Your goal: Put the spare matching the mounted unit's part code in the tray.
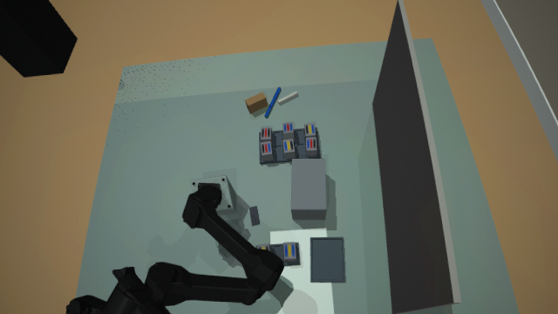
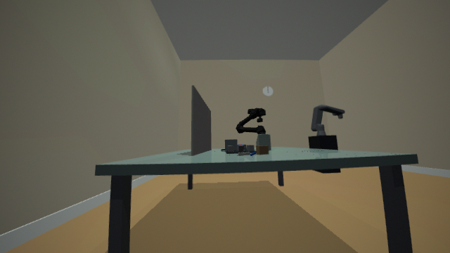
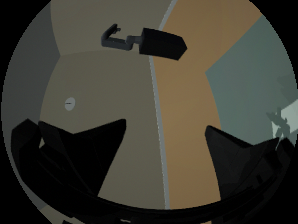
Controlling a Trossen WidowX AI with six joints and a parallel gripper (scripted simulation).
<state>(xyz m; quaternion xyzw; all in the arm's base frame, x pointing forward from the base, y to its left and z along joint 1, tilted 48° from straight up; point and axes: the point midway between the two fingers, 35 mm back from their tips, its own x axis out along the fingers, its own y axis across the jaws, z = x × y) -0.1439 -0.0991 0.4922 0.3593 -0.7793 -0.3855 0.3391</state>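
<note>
Right now my gripper tip is 360 mm short of the spare, 700 mm to the right of it and 320 mm above it. Round my gripper tip: tall grey panel (650 mm ahead, 480 mm to the left, 140 mm below); grey mounted unit (420 mm ahead, 490 mm to the left, 320 mm below); dark tray (470 mm ahead, 280 mm to the left, 360 mm below).
</note>
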